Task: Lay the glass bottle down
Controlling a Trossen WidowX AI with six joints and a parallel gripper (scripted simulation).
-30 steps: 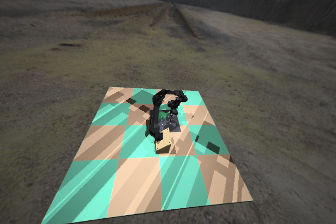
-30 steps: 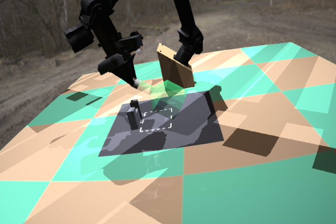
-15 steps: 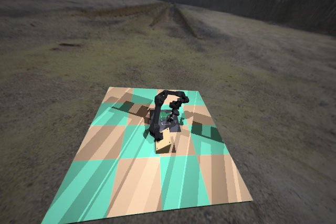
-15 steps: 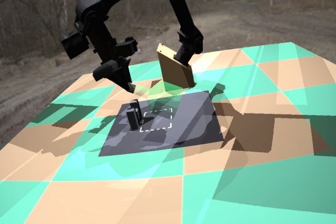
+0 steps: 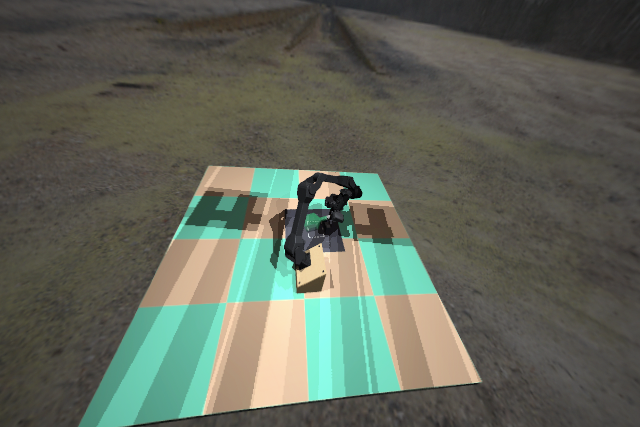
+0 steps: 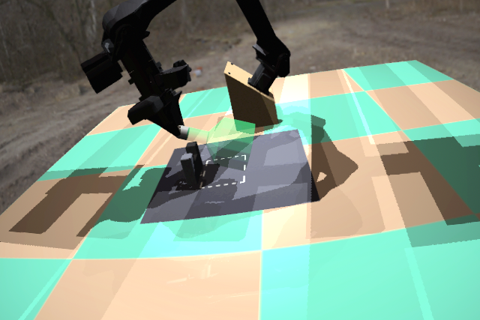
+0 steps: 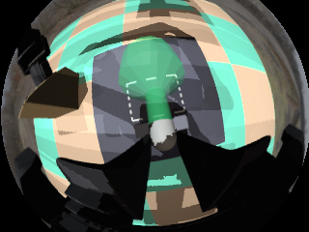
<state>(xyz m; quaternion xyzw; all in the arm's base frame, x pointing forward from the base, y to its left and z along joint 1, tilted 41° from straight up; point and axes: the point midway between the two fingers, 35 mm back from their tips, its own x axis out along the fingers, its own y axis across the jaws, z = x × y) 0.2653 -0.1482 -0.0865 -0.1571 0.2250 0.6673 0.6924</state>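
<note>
Right now the green glass bottle is 50 mm to the left of my gripper tip and 20 mm below it. Round my gripper tip: dark mat: 100 mm below, 80 mm to the left.
</note>
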